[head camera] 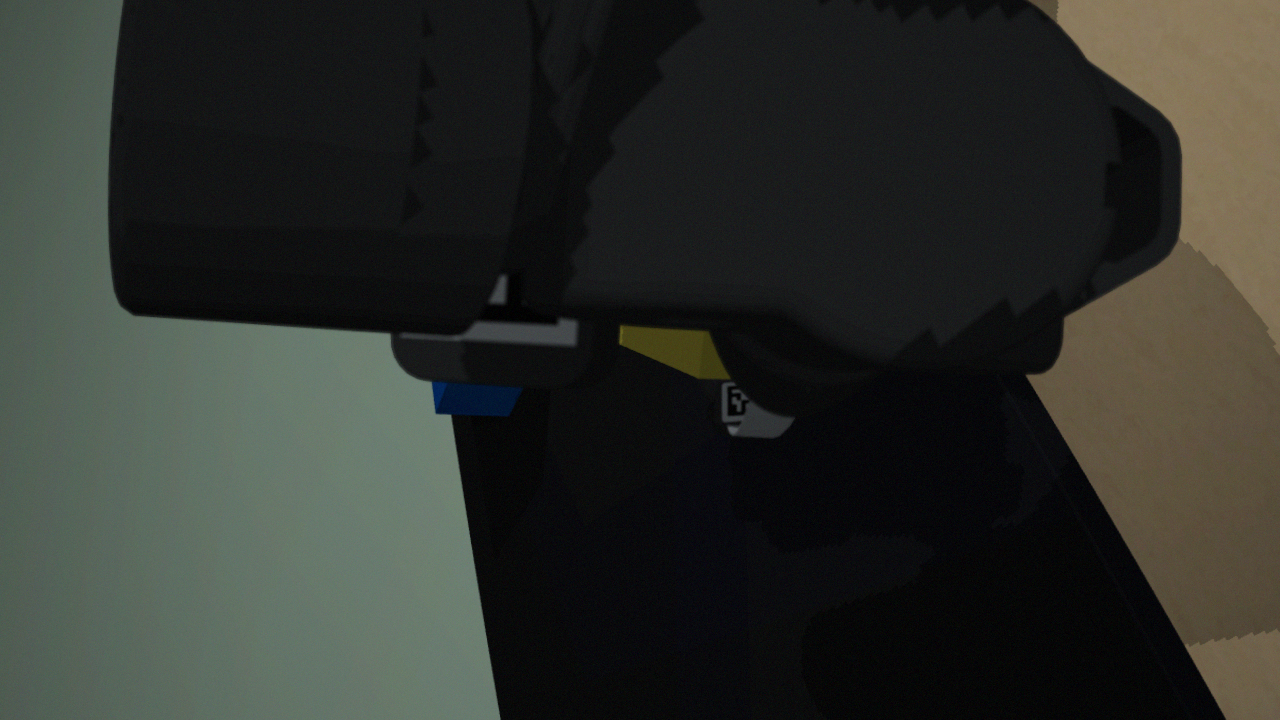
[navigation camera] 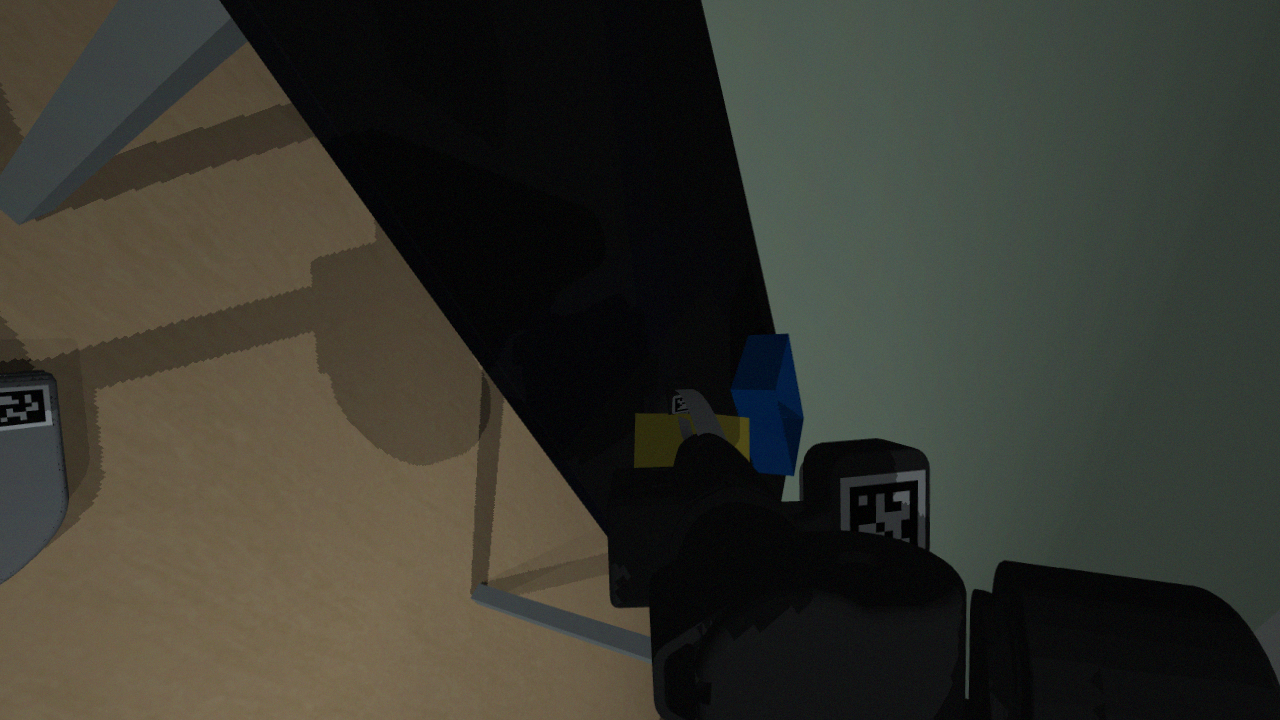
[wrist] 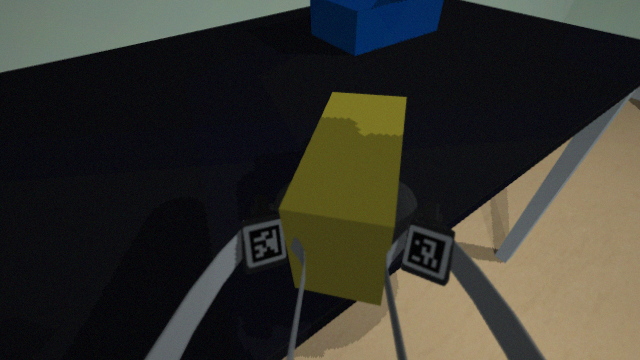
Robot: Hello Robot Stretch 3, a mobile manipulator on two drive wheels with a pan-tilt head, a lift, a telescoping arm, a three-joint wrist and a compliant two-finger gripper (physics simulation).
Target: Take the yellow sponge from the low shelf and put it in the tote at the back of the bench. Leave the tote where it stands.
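Places are measured from the robot's base along level axes (x ahead, y left, z up), in metres.
Where they show: gripper, fingertip midpoint: [navigation camera: 678, 436].
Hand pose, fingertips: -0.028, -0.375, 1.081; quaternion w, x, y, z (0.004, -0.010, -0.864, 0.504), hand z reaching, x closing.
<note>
Things, the pixels of their top centre, and the offset from my fingertips, as dx, dy, dz. Level surfaces: height alone.
- yellow sponge at its top centre: [head camera: 644, 297] [navigation camera: 733, 445] -0.004, +0.001, +0.049
- dark bench top at its surface level: dz -0.167
- blue tote at its top centre: [head camera: 441, 276] [navigation camera: 791, 406] -0.099, -0.821, -0.067
- Tan floor at its surface level: dz -1.081
The yellow sponge [head camera: 673, 349] [navigation camera: 656, 440] [wrist: 350, 170] is held between the two fingertips of my gripper [wrist: 345, 205], which is shut on it. The sponge is above the dark bench top [head camera: 644, 582] [navigation camera: 554, 179] [wrist: 125, 115]; its long side points away from the wrist camera. The blue tote [head camera: 474, 399] [navigation camera: 771, 402] [wrist: 395, 25] stands at the back of the bench near the wall, beyond the sponge in the wrist view. Part of the tote is cut off there, and the arm hides much of it in the head view. The low shelf does not show.
A green wall [head camera: 223, 492] [navigation camera: 984, 223] runs along the back edge of the bench. Grey bench legs [wrist: 560, 185] [navigation camera: 116, 107] show at the front side. Tan floor [navigation camera: 268, 537] [wrist: 565, 290] lies before the bench. My dark wrist covers the upper part of the head view.
</note>
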